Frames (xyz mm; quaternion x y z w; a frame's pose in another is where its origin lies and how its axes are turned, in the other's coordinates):
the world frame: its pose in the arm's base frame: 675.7 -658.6 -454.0 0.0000 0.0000 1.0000 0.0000
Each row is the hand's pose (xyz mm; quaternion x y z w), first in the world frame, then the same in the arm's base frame.
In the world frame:
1: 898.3 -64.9 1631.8 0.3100 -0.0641 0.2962 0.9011
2: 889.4 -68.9 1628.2 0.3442 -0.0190 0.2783 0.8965
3: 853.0 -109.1 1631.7 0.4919 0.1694 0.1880 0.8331
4: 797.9 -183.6 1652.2 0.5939 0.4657 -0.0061 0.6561
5: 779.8 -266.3 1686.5 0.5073 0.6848 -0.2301 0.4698
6: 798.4 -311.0 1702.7 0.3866 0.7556 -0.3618 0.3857
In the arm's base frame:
1: -222.6 -593.7 1177.8 -0.0641 -0.3100 -0.9011 0.2962
2: -213.7 -589.7 1174.2 -0.0190 -0.3442 -0.8965 0.2783
3: -177.3 -549.5 1177.7 0.1694 -0.4919 -0.8331 0.1880
4: -122.2 -475.0 1198.2 -0.4657 0.5939 0.6561 0.0061
5: -104.1 -392.3 1232.5 -0.6848 0.5073 0.4698 0.2301
6: -122.7 -347.6 1248.7 -0.7556 0.3866 0.3857 0.3618

